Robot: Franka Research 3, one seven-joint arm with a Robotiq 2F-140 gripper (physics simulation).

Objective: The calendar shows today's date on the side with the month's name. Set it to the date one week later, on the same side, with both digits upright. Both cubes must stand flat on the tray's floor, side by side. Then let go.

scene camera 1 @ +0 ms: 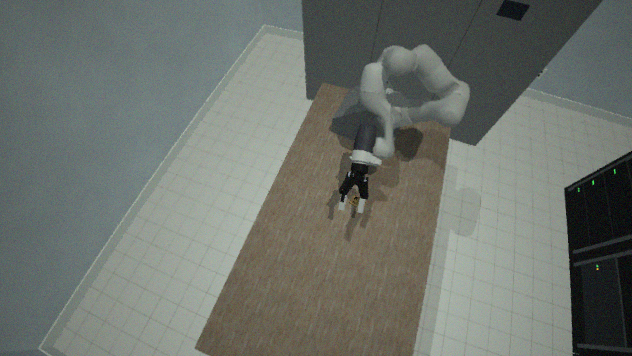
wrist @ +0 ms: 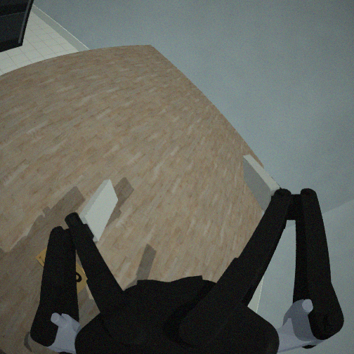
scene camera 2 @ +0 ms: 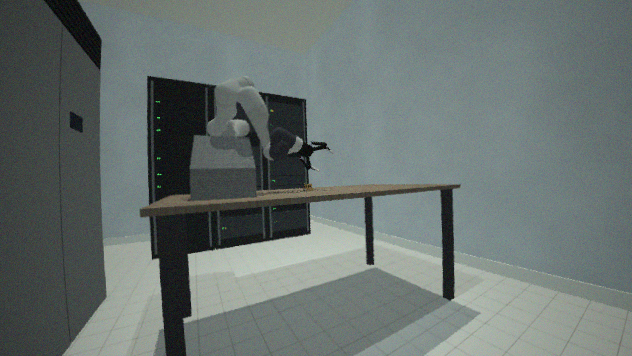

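Note:
The small yellow calendar [scene camera 1: 354,200] [scene camera 2: 308,187] [wrist: 81,285] stands on the table. In the wrist view it is at the lower left, mostly hidden behind a finger linkage, with part of one black round character showing. Its cubes and tray cannot be told apart, and the date cannot be read. My gripper [scene camera 1: 351,205] [scene camera 2: 323,160] [wrist: 176,178] is wide open and empty. It is tilted nearly level, pointing away from the arm's base, and hangs above the calendar without touching it in scene camera 2.
The wooden table [scene camera 1: 325,290] [scene camera 2: 390,190] [wrist: 165,125] carries the arm's grey pedestal [scene camera 2: 222,182]. A tall grey cabinet [scene camera 1: 340,40] [scene camera 2: 35,150] stands beyond the pedestal end. A dark server rack [scene camera 1: 568,225] [scene camera 2: 150,150] stands past one long side of the table.

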